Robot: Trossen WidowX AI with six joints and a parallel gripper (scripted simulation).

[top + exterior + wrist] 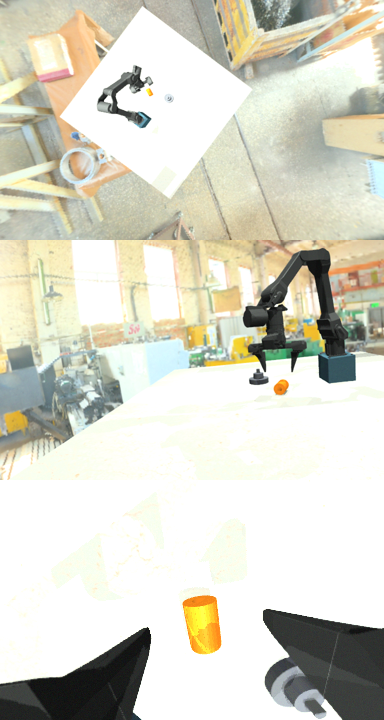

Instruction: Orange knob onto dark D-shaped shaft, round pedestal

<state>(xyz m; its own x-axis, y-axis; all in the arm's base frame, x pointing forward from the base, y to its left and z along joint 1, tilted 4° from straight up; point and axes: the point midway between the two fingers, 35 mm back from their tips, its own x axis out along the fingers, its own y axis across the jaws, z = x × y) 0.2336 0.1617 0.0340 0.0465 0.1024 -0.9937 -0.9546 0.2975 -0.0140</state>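
Right now the orange knob is 60 mm below my gripper tip, 30 mm to the right of it and 10 mm behind it. Also, from my gripper tip: round pedestal (190 mm to the right, 80 mm ahead, 50 mm below).
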